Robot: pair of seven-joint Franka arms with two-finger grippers.
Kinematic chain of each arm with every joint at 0, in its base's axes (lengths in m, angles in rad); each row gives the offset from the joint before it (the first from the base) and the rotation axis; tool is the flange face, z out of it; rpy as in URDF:
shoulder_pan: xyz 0 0 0.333 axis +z
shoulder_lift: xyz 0 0 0 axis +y
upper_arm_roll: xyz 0 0 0.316 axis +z
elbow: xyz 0.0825 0 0 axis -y
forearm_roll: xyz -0.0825 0 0.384 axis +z
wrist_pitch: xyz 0 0 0 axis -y
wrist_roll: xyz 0.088 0 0 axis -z
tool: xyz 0 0 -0.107 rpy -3.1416 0 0
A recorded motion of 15 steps. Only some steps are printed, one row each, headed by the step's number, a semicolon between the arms.
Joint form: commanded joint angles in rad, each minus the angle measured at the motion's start. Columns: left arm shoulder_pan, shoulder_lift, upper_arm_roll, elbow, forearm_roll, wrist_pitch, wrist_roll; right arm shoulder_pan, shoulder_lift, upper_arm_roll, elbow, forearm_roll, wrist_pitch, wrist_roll.
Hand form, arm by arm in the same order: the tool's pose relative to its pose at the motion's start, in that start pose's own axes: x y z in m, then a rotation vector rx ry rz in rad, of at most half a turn. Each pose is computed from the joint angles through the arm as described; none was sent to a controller.
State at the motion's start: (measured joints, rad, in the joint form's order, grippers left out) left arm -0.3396 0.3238 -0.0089 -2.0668 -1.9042 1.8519 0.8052; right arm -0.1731 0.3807 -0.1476 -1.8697 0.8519 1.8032 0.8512
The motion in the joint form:
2: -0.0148 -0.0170 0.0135 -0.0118 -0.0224 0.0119 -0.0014; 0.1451 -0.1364 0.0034 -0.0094 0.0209 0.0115 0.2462
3: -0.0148 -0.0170 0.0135 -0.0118 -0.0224 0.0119 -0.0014; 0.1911 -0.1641 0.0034 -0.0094 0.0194 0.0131 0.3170
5: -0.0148 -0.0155 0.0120 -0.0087 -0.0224 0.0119 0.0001; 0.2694 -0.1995 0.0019 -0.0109 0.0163 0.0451 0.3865
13: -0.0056 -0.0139 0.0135 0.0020 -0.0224 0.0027 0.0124; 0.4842 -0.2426 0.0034 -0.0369 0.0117 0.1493 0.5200
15: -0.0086 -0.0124 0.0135 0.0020 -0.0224 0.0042 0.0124; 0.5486 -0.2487 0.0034 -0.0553 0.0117 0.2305 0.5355
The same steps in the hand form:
2: -0.0017 0.0049 -0.0014 -0.0046 0.0218 -0.0013; -0.1178 -0.0098 0.0105 0.0000 0.0003 0.0576
3: -0.0017 0.0049 -0.0014 -0.0046 0.0218 -0.0013; -0.1484 -0.0092 0.0191 -0.0138 0.0033 0.0763
5: -0.0014 0.0054 -0.0003 -0.0056 0.0202 0.0015; -0.1928 -0.0081 0.0357 -0.0177 0.0189 0.0674
13: 0.0038 0.0101 -0.0036 -0.0162 0.0242 0.0225; -0.2850 0.0106 0.1091 -0.0603 0.0549 0.0348
15: 0.0031 0.0090 -0.0022 -0.0143 0.0223 0.0210; -0.3044 0.0166 0.1318 -0.0343 0.0747 0.0108

